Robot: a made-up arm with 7 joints.
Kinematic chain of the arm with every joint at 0, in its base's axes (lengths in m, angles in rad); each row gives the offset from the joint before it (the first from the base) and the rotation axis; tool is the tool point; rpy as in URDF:
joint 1: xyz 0 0 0.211 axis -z
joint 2: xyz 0 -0.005 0.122 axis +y
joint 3: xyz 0 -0.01 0.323 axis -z
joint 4: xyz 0 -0.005 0.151 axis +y
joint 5: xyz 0 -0.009 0.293 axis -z
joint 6: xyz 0 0 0.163 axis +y
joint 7: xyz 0 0 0.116 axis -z
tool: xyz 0 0 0 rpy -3.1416 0 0
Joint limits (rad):
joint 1: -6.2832..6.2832
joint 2: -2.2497..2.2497
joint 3: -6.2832..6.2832
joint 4: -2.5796..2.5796
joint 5: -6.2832..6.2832
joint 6: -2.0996..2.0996
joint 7: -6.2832..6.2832
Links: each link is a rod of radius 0.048 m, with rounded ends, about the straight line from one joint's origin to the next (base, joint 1, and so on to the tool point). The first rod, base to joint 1, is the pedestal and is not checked.
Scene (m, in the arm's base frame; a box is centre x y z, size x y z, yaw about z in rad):
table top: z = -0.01
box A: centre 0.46 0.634 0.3 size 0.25 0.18 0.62 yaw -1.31
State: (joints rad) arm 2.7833 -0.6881 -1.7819 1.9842 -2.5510 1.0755 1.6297
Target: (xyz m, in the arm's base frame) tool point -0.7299 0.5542 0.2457
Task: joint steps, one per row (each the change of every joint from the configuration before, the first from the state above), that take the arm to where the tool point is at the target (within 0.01 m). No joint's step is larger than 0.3 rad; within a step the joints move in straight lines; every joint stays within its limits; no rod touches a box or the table.
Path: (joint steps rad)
1: -0.2488 -0.0093 0.0026 -0.1951 -0.0590 0.0689 -0.0513
2: -0.2489 -0.0093 0.0025 -0.1950 -0.0591 0.0688 -0.0513
3: -0.2488 -0.0092 0.0026 -0.1951 -0.0590 0.0689 -0.0513
4: -0.2488 -0.0093 0.0025 -0.1950 -0.0590 0.0689 -0.0513
5: -0.2489 -0.0093 0.0026 -0.1951 -0.0591 0.0688 -0.0513
6: -0.2443 -0.1280 -0.2523 -0.0135 0.0898 -0.1156 0.0641
7: -0.2444 -0.1280 -0.2522 -0.0136 0.0898 -0.1156 0.0641
8: -0.2444 -0.1280 -0.2522 -0.0136 0.0898 -0.1156 0.0642
9: -0.2444 -0.1280 -0.2523 -0.0135 0.0898 -0.1156 0.0641

